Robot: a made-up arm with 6 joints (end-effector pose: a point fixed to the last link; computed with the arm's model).
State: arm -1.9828 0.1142 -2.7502 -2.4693 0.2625 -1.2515
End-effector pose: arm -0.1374 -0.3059 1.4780 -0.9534 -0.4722 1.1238
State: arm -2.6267 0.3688 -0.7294 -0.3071 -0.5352 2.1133
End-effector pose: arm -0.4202 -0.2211 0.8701 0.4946 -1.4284 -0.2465
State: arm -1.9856 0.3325 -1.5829 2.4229 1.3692 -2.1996
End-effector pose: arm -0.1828 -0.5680 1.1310 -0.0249 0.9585 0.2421
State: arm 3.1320 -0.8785 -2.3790 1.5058 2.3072 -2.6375
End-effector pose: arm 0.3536 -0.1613 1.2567 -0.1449 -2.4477 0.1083
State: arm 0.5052 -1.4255 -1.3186 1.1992 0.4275 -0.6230
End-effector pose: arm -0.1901 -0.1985 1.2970 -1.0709 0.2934 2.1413
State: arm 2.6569 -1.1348 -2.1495 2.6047 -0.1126 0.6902
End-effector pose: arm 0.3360 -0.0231 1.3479 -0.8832 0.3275 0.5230
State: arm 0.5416 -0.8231 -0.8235 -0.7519 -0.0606 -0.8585
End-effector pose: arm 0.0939 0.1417 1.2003 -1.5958 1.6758 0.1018
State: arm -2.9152 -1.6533 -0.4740 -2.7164 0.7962 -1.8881
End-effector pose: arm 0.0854 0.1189 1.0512 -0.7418 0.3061 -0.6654
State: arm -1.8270 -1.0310 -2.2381 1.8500 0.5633 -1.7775
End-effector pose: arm 0.0922 0.4466 1.4226 -0.8742 1.2854 -0.7763
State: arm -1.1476 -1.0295 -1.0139 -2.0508 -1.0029 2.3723
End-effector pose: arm 0.0908 0.1605 1.0796 0.2806 1.3666 1.2310
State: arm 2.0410 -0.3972 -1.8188 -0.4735 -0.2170 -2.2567
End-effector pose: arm -0.0576 0.1076 1.4553 -1.4130 0.0359 -0.0985
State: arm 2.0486 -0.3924 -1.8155 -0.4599 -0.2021 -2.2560
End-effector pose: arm -0.0595 0.1138 1.4547 -1.4394 0.0302 -0.0875
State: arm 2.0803 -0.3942 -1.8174 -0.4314 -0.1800 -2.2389
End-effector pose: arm -0.0601 0.1133 1.4568 -1.4750 0.0126 -0.0248
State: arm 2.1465 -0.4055 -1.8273 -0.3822 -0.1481 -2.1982
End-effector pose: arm -0.0578 0.1033 1.4628 -1.5219 -0.0255 0.1124
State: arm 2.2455 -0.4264 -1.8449 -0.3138 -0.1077 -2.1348
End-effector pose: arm -0.0504 0.0851 1.4720 -1.5758 -0.0897 0.3213
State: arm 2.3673 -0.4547 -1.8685 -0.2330 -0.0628 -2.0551
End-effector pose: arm -0.0356 0.0628 1.4826 -1.6277 -0.1815 0.5813
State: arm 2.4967 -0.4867 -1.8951 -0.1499 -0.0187 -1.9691
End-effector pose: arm -0.0135 0.0419 1.4929 -1.6682 -0.2944 0.8590
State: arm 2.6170 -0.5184 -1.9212 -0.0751 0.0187 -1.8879
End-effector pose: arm 0.0130 0.0265 1.5012 -1.6903 -0.4131 1.1182
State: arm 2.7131 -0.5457 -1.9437 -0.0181 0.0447 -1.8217
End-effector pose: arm 0.0389 0.0175 1.5069 -1.6929 -0.5162 1.3264
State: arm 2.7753 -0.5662 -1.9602 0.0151 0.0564 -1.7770
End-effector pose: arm 0.0602 0.0125 1.5100 -1.6801 -0.5845 1.4636
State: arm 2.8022 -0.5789 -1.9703 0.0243 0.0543 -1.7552
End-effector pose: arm 0.0746 0.0090 1.5113 -1.6583 -0.6101 1.5275
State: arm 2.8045 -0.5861 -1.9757 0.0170 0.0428 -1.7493
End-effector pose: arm 0.0839 0.0051 1.5113 -1.6325 -0.6044 1.5403
